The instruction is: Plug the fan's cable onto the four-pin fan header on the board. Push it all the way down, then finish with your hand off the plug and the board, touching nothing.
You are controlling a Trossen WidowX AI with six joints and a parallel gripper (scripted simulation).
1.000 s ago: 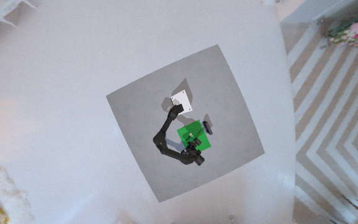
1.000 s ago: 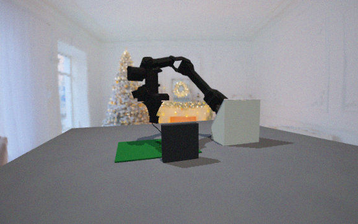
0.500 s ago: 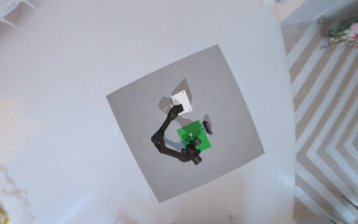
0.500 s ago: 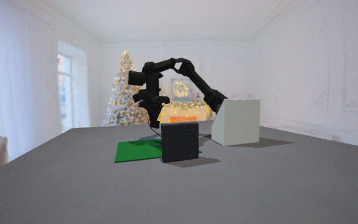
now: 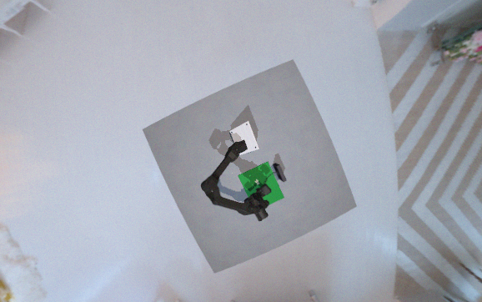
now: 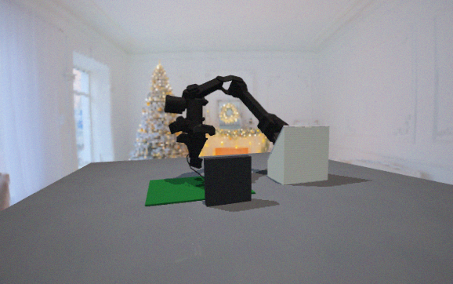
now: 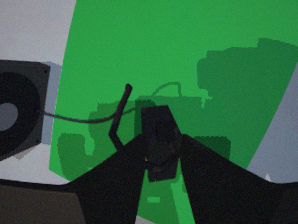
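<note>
Now: the white four-pin fan header 80 mm below my gripper tip, 50 mm behind it and 10 mm to the left of it. The rest, counted from my gripper tip: black fan plug 10 mm below, 10 mm behind; black fan 170 mm to the left, 70 mm behind, 30 mm below; board 100 mm below, 30 mm to the left.
</note>
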